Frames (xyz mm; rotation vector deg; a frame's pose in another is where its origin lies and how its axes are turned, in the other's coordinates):
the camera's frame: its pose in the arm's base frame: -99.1 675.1 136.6 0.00 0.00 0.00
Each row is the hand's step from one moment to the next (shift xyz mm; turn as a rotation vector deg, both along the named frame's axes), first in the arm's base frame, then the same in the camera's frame.
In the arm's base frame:
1: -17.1 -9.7 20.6 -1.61 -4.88 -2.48
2: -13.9 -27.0 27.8 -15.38 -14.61 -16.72
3: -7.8 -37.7 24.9 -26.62 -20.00 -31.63
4: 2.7 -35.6 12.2 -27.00 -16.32 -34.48
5: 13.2 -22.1 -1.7 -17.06 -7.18 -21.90
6: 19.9 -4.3 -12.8 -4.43 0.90 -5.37
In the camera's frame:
1: -17.1 -9.7 20.6 -1.61 -4.88 -2.48
2: -13.9 -27.0 27.8 -15.38 -14.61 -16.72
3: -7.8 -37.7 24.9 -26.62 -20.00 -31.63
4: 2.7 -35.6 12.2 -27.00 -16.32 -34.48
5: 13.2 -22.1 -1.7 -17.06 -7.18 -21.90
6: 19.9 -4.3 -12.8 -4.43 0.90 -5.37

